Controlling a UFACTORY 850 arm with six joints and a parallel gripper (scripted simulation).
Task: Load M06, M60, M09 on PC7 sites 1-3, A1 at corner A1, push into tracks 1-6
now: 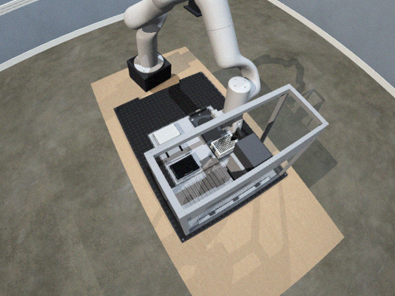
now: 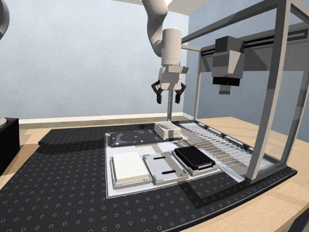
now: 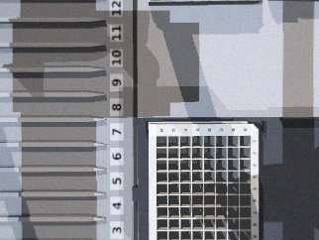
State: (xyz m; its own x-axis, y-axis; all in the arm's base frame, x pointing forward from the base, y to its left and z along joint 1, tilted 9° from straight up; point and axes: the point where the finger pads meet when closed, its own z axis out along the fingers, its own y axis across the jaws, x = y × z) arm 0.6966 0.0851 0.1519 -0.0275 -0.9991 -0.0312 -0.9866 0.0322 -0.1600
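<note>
My gripper is now 23 cm past the nest S1, 22 cm to the left of it and 16 cm above it. Also, from my hand: dark carrier PC7 (15 cm below, 11 cm behind); then frame post (17 cm to the left, 10 cm ahead, 8 cm above); then white 96-well plate (14 cm below).
</note>
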